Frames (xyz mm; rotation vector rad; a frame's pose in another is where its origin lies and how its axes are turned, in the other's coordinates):
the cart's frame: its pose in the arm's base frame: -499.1 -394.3 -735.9 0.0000 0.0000 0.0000
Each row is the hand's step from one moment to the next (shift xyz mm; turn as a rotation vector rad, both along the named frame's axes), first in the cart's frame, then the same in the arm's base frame.
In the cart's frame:
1: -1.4 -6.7 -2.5 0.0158 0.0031 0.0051
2: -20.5 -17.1 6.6 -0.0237 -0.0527 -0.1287
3: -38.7 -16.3 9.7 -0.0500 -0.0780 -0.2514
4: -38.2 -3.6 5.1 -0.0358 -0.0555 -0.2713
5: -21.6 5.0 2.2 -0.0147 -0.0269 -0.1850
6: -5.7 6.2 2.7 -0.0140 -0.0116 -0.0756
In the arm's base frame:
1: -1.4 -6.7 -2.5 0.0158 0.0031 0.0051
2: -20.5 -17.1 6.6 -0.0237 -0.0527 -0.1287
3: -38.7 -16.3 9.7 -0.0500 -0.0780 -0.2514
4: -38.2 -3.6 5.1 -0.0358 -0.0555 -0.2713
5: -21.6 5.0 2.2 -0.0147 -0.0269 -0.1850
6: -5.7 6.2 2.7 -0.0140 -0.0116 -0.0756

